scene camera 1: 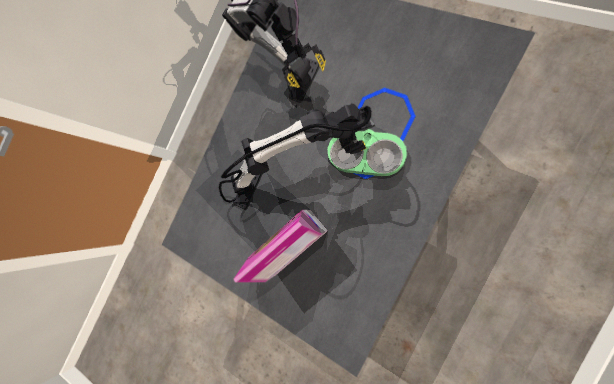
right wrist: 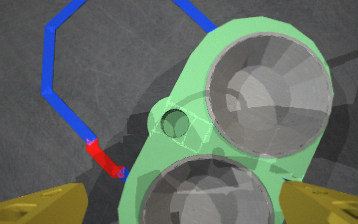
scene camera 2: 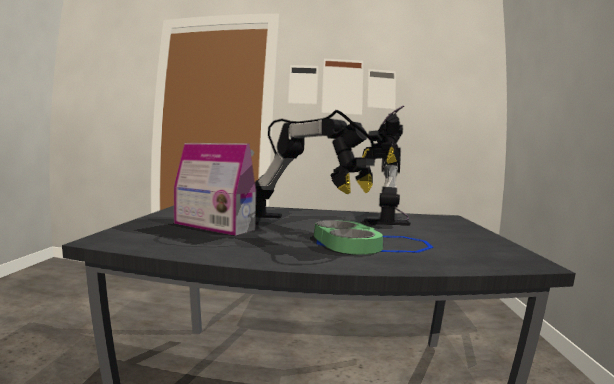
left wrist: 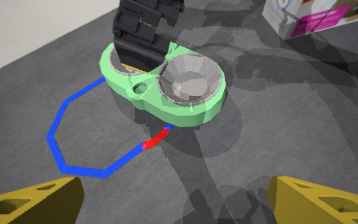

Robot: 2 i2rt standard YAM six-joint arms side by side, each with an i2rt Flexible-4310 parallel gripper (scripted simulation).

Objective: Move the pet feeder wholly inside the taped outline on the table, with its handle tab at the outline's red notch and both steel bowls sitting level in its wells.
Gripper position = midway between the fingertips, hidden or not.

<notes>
I see my left gripper (left wrist: pixel 176 185), my right gripper (scene camera 2: pixel 358 193), a green pet feeder (scene camera 2: pixel 374 244), a white pet food bag (scene camera 2: pixel 214 190), a steel bowl (left wrist: pixel 189 78), a steel bowl (scene camera 1: pixel 384 155) and a blue taped outline (left wrist: pixel 63 168).
The green pet feeder is seen too in scene camera 1 (scene camera 1: pixel 369 137), in the right wrist view (right wrist: pixel 180 126) and in the left wrist view (left wrist: pixel 142 90). The white pet food bag shows as well in scene camera 1 (scene camera 1: pixel 304 229). My right gripper also shows in the right wrist view (right wrist: pixel 182 191) and in the left wrist view (left wrist: pixel 141 43). The right wrist view does not show the white pet food bag: it is out of frame.
</notes>
